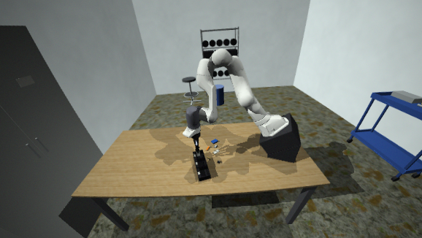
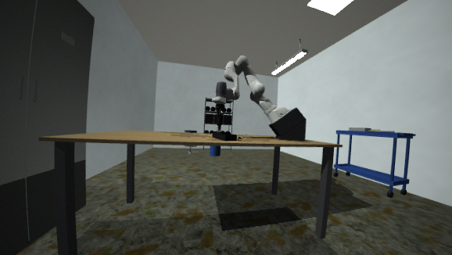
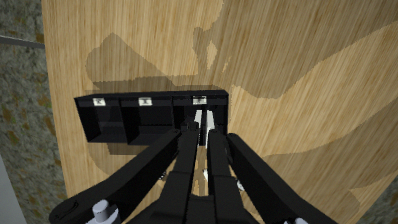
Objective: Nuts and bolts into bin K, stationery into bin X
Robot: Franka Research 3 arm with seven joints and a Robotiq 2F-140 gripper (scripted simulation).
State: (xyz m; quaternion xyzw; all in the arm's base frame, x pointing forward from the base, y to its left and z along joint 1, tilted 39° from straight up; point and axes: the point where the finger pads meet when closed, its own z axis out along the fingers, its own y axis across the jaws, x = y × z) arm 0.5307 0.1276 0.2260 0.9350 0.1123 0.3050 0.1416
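Right now the black bin row is 90 mm to the left of my hand, 40 mm below it and 20 mm behind it. From my hand the other things lie so: brass bolt 90 mm behind, 60 mm below, 20 mm to the left; then orange cylinder 100 mm to the right, 70 mm behind, 60 mm below; then white domino 150 mm behind, 60 mm below, 50 mm to the right.
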